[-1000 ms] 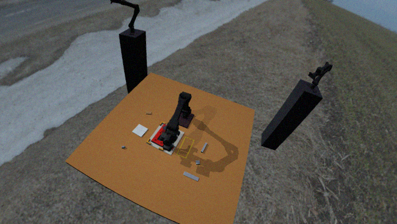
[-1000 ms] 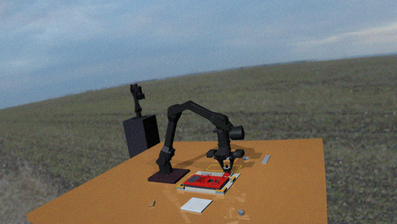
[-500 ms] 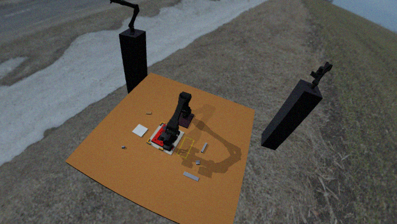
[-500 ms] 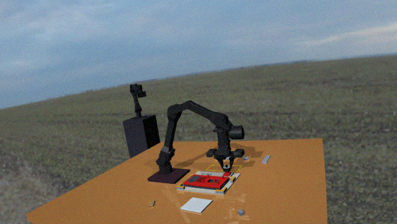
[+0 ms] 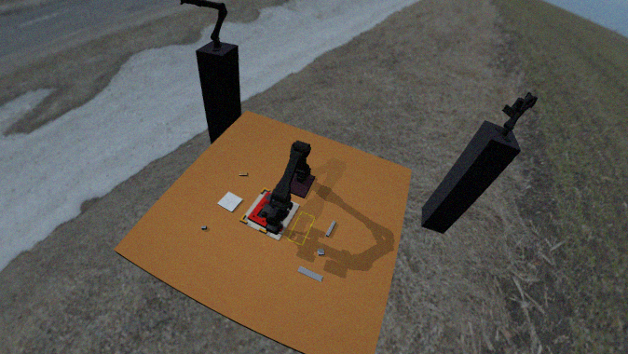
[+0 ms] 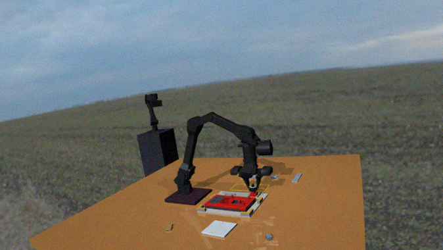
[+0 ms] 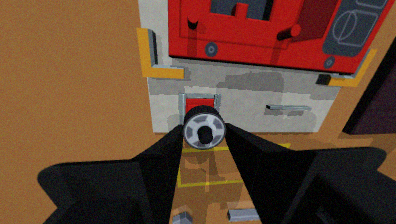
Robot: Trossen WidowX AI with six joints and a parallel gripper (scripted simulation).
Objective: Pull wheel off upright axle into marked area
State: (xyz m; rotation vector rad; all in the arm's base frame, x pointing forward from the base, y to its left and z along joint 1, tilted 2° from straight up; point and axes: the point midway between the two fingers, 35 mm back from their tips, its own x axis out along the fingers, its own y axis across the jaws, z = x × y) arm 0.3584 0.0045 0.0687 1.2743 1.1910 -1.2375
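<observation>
Now: gripper tip 1 cm above the axle. Round my gripper tip: white plate 5 cm behind, 31 cm to the right, 4 cm below; wheel right at my gripper tip.
</observation>
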